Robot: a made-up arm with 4 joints.
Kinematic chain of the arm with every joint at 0, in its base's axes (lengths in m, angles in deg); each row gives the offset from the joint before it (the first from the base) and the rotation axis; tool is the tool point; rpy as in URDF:
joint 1: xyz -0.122 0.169 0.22 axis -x
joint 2: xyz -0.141 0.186 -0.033 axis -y
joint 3: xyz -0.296 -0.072 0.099 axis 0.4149 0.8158 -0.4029
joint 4: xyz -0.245 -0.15 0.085 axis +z
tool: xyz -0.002 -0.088 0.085 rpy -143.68 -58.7 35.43
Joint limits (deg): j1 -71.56..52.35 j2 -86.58..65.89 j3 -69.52..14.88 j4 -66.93..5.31
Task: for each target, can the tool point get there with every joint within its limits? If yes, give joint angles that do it. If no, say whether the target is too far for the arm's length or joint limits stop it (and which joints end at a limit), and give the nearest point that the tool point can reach.
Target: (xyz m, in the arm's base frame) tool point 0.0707 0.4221 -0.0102
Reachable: no: joint limits stop it (at a limit: joint 1, joint 2, joint 3, joint 4) | nearest point -0.0017 0.4956 0.6224 | short by 0.641 m
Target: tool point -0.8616 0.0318 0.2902
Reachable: yes | joints 23.68 15.29 -34.38 -11.86
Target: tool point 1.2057 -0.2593 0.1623
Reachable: no: too far | nearest point 0.0177 -0.4037 0.3514 | short by 1.212 m
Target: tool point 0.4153 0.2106 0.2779
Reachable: no: joint limits stop it (at a limit: joint 2, joint 3, joint 4) | nearest point -0.0017 0.4714 0.6409 | short by 0.611 m
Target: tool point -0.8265 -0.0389 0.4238
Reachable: yes | joints -22.82 -2.27 4.21 -24.06
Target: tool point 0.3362 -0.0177 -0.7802
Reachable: no: too far | nearest point -0.5604 0.0670 -0.3263 | short by 1.008 m
